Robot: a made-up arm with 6 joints. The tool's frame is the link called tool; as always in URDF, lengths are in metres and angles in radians.
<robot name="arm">
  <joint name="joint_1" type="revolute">
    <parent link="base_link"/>
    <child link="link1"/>
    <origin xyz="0 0 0.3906" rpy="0 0 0"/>
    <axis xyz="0 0 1"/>
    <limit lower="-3.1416" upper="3.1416" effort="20" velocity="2"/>
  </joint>
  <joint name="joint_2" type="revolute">
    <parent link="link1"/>
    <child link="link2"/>
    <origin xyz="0.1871 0 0" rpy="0 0 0"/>
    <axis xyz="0 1 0"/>
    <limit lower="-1.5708" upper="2.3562" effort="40" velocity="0.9"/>
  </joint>
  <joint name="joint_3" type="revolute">
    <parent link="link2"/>
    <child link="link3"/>
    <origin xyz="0 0 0.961" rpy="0 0 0"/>
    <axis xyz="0 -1 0"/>
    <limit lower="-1.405" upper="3.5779" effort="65" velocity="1.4"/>
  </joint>
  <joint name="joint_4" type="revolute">
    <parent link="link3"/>
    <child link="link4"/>
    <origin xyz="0 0 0.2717" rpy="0 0 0"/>
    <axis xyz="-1 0 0"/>
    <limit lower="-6.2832" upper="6.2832" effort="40" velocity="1.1"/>
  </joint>
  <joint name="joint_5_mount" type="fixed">
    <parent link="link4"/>
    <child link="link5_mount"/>
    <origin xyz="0.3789 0 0" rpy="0 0 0"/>
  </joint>
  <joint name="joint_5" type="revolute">
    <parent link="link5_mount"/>
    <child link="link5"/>
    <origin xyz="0.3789 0 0" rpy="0 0 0"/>
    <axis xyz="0 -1 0"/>
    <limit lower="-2.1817" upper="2.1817" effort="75" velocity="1"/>
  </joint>
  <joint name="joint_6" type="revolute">
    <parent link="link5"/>
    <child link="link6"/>
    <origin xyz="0.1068 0 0" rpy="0 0 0"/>
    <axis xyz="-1 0 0"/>
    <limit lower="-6.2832" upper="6.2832" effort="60" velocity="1.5"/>
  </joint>
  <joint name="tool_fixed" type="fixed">
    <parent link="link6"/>
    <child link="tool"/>
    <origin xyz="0 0 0" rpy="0 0 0"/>
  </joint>
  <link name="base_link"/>
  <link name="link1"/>
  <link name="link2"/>
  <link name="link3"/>
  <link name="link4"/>
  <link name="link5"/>
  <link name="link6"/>
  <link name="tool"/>
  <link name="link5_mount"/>
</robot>
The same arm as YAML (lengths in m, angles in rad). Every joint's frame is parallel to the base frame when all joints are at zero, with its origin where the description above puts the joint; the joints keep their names.
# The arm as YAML. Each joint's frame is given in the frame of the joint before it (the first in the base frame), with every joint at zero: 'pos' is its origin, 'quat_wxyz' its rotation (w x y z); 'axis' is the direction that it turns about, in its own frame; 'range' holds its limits. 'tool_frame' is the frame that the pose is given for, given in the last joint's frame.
length_unit: m
angle_unit: rad
joints:
  - joint: joint_1
    pos: [0.0, 0.0, 0.3906]
    quat_wxyz: [1.0, 0.0, 0.0, 0.0]
    axis: [0.0, 0.0, 1.0]
    range: [-3.1416, 3.1416]
  - joint: joint_2
    pos: [0.1871, 0.0, 0.0]
    quat_wxyz: [1.0, 0.0, 0.0, 0.0]
    axis: [0.0, 1.0, 0.0]
    range: [-1.5708, 2.3562]
  - joint: joint_3
    pos: [0.0, 0.0, 0.961]
    quat_wxyz: [1.0, 0.0, 0.0, 0.0]
    axis: [0.0, -1.0, 0.0]
    range: [-1.405, 3.5779]
  - joint: joint_4
    pos: [0.0, 0.0, 0.2717]
    quat_wxyz: [1.0, 0.0, 0.0, 0.0]
    axis: [-1.0, 0.0, 0.0]
    range: [-6.2832, 6.2832]
  - joint: joint_5
    pos: [0.7578, 0.0, 0.0]
    quat_wxyz: [1.0, 0.0, 0.0, 0.0]
    axis: [0.0, -1.0, 0.0]
    range: [-2.1817, 2.1817]
  - joint: joint_6
    pos: [0.1068, 0.0, 0.0]
    quat_wxyz: [1.0, 0.0, 0.0, 0.0]
    axis: [-1.0, 0.0, 0.0]
    range: [-6.2832, 6.2832]
tool_frame:
  pos: [0.0, 0.0, 0.0]
  quat_wxyz: [1.0, 0.0, 0.0, 0.0]

